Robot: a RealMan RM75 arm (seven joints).
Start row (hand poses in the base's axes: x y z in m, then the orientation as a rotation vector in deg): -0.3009 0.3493 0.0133 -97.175 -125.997 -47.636
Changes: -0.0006 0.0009 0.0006 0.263 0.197 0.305; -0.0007 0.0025 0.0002 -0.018 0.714 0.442; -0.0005 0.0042 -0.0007 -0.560 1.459 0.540; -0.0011 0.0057 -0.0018 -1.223 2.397 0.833; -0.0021 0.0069 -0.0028 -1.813 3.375 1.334; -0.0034 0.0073 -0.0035 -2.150 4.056 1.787; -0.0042 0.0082 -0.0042 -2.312 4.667 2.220
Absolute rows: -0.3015 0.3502 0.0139 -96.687 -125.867 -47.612; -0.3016 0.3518 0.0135 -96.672 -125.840 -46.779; -0.3014 0.3535 0.0126 -96.830 -125.836 -45.473; -0.3020 0.3550 0.0115 -96.802 -125.917 -43.807; -0.3030 0.3562 0.0105 -96.477 -126.039 -42.126; -0.3043 0.3566 0.0098 -96.085 -126.127 -41.005; -0.3051 0.3575 0.0091 -95.638 -126.113 -40.132
